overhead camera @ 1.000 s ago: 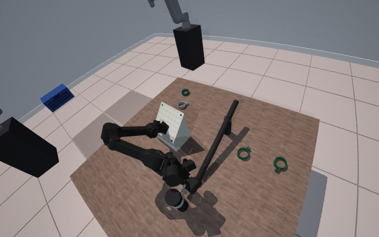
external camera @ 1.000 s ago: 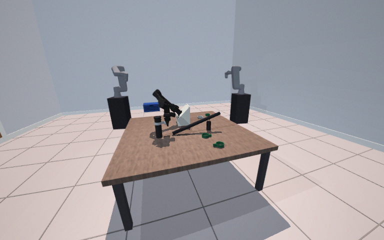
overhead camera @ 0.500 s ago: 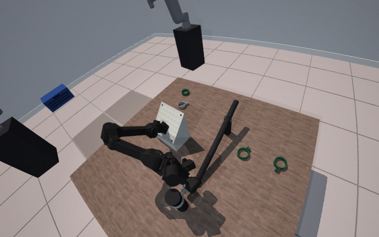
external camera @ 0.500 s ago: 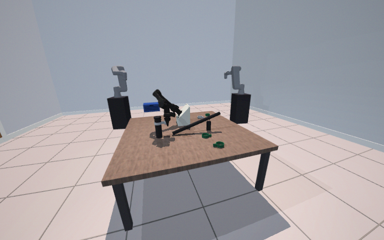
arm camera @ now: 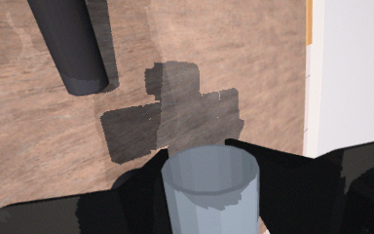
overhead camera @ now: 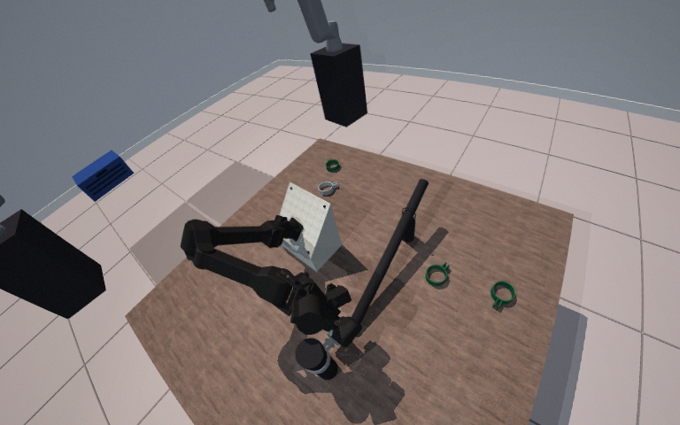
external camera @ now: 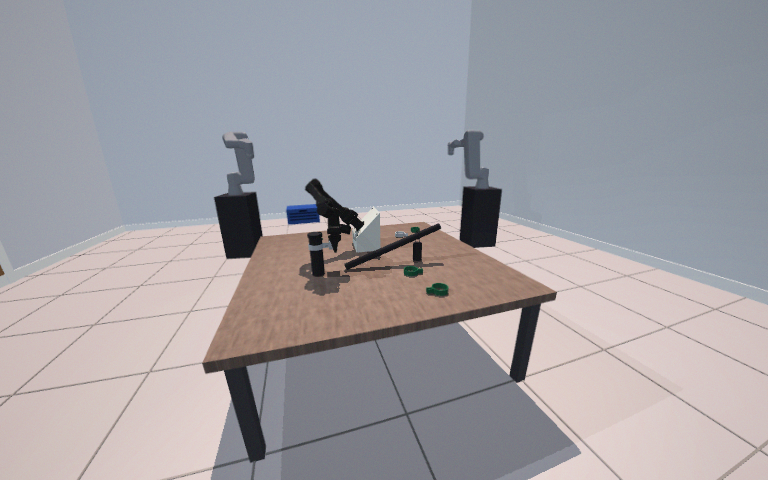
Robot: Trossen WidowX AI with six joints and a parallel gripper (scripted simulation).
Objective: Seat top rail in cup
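Now: gripper tip 20 mm past the grey rail-end cup, 20 mm to the left of it and 30 mm below it. From my gripper tip the other things lie so: small green piece (550 mm behind, 130 mm to the right, 110 mm below); small black post (120 mm behind, 430 mm to the left, 10 mm below).
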